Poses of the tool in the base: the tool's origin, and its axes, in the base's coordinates. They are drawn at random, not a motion.
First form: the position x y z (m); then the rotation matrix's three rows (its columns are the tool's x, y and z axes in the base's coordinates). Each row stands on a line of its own.
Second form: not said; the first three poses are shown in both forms.
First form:
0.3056, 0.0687, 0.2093
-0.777, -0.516, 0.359
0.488, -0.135, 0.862
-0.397, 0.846, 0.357
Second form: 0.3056, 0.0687, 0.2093, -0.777, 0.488, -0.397, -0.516, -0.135, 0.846
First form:
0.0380, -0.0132, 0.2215
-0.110, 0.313, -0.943
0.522, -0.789, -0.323
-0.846, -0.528, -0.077
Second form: 0.0380, -0.0132, 0.2215, -0.110, 0.522, -0.846, 0.313, -0.789, -0.528
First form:
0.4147, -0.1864, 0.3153
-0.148, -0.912, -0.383
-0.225, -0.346, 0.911
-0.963, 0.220, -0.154
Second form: 0.4147, -0.1864, 0.3153, -0.148, -0.225, -0.963, -0.912, -0.346, 0.220
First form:
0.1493, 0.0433, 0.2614
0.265, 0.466, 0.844
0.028, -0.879, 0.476
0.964, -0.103, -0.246
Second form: 0.1493, 0.0433, 0.2614, 0.265, 0.028, 0.964, 0.466, -0.879, -0.103
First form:
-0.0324, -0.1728, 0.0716
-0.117, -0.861, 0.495
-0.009, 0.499, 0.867
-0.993, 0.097, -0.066
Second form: -0.0324, -0.1728, 0.0716, -0.117, -0.009, -0.993, -0.861, 0.499, 0.097
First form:
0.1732, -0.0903, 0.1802
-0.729, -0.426, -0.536
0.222, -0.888, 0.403
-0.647, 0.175, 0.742
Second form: 0.1732, -0.0903, 0.1802, -0.729, 0.222, -0.647, -0.426, -0.888, 0.175
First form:
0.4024, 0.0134, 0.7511
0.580, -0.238, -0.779
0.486, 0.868, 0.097
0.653, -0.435, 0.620
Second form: 0.4024, 0.0134, 0.7511, 0.580, 0.486, 0.653, -0.238, 0.868, -0.435
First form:
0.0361, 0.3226, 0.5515
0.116, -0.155, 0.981
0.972, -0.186, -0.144
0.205, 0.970, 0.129
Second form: 0.0361, 0.3226, 0.5515, 0.116, 0.972, 0.205, -0.155, -0.186, 0.970
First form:
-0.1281, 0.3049, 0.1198
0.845, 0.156, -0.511
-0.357, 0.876, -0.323
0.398, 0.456, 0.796
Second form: -0.1281, 0.3049, 0.1198, 0.845, -0.357, 0.398, 0.156, 0.876, 0.456
